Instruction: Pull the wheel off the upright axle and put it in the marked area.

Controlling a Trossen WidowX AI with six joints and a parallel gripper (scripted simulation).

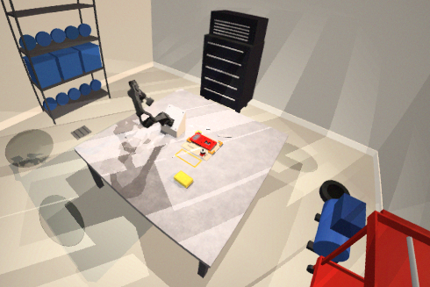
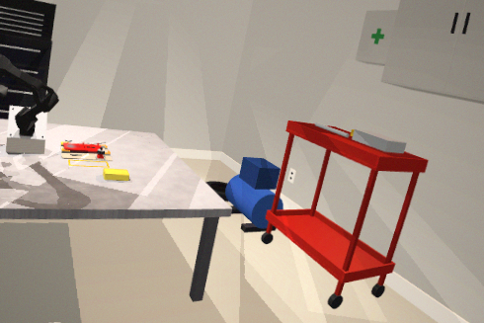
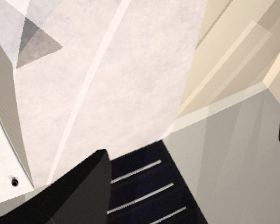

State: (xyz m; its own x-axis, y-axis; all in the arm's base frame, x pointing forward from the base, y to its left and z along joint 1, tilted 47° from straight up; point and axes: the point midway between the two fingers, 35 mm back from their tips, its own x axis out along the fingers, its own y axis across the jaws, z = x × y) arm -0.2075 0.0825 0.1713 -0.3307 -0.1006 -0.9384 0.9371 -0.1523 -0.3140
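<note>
Now: gripper tip 58 cm short of the small wheel, 1 cm to the left of it and 23 cm above it. Round my gripper tip: yellow block 61 cm ahead, 28 cm to the right, 25 cm below.
</note>
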